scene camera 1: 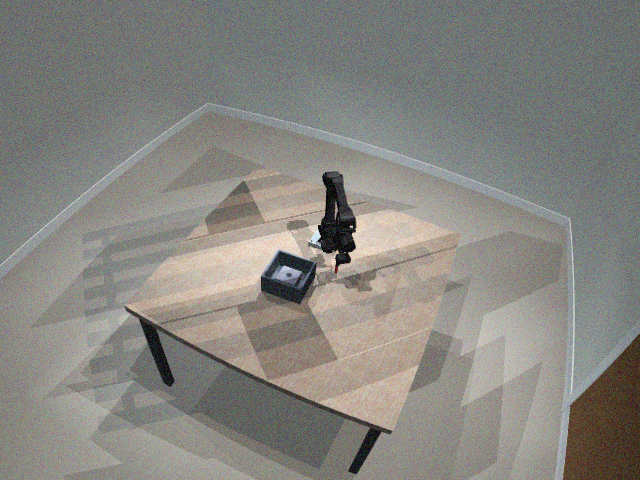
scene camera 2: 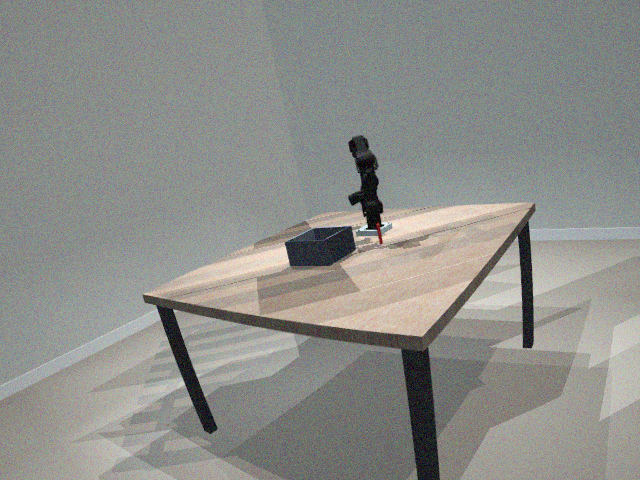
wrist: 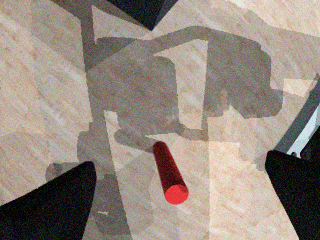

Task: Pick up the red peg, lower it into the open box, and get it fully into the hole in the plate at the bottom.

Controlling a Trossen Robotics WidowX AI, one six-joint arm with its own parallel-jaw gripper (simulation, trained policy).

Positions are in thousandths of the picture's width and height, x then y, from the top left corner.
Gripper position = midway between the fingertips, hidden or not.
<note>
In view: the gripper (wrist: 580,694) and a red peg (wrist: 548,802).
</note>
